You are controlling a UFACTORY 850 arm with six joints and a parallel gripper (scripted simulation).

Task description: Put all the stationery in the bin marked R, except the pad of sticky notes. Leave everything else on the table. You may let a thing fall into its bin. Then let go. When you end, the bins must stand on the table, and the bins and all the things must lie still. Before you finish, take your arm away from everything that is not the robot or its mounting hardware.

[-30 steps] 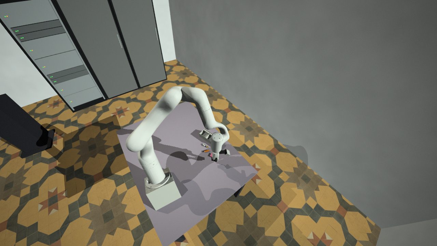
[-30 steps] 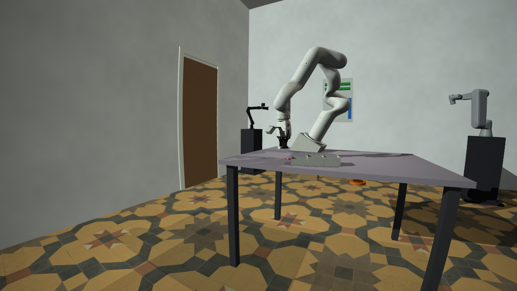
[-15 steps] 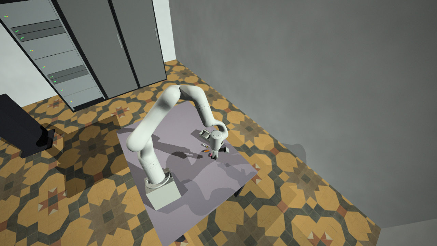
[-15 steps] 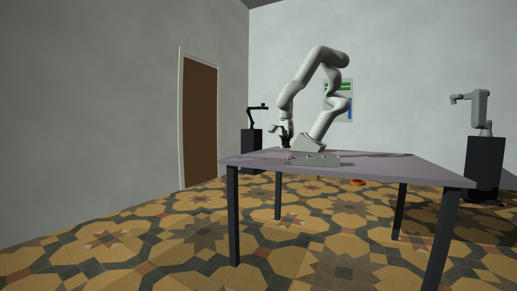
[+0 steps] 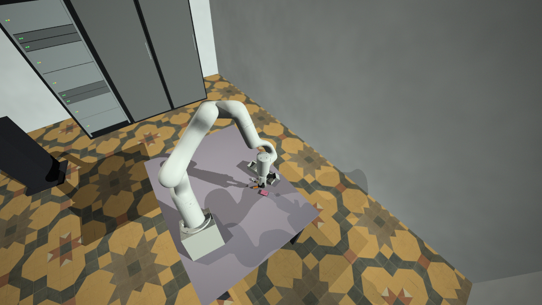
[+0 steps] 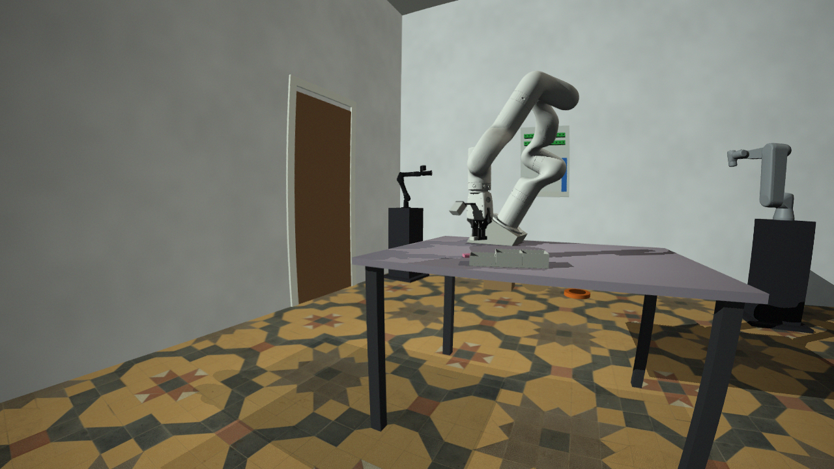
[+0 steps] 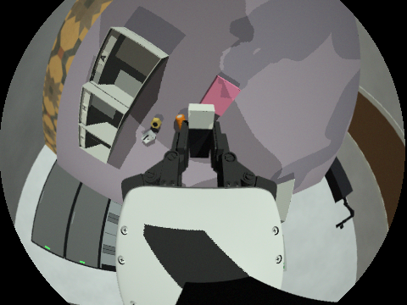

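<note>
My gripper is now 20 mm past the silver thing, 120 mm to the right of it and 80 mm above it. Round my hand: pink sticky-note pad (30 mm to the right, 80 mm below); orange cylinder (30 mm behind, 40 mm to the left, 80 mm below); eraser (10 mm ahead, 20 mm below).
</note>
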